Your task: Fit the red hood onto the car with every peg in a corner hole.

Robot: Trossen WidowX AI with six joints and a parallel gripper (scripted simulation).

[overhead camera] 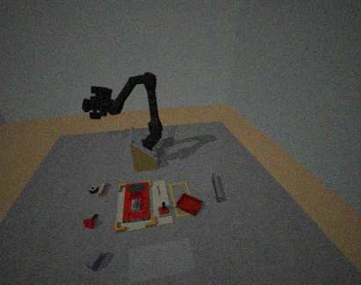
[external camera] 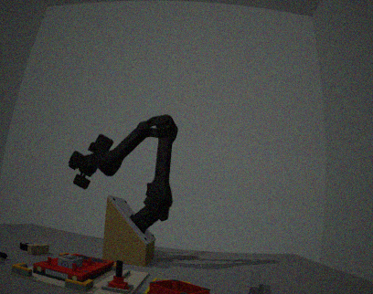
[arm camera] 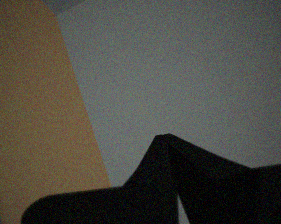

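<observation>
The red hood lies 69 cm ahead of my gripper tip, 38 cm to the left of it and 30 cm below it. From my gripper tip the other things lie so: tan block 48 cm ahead, 29 cm below, 2 cm to the left; wheel 46 cm ahead, 30 cm below, 3 cm to the right.
</observation>
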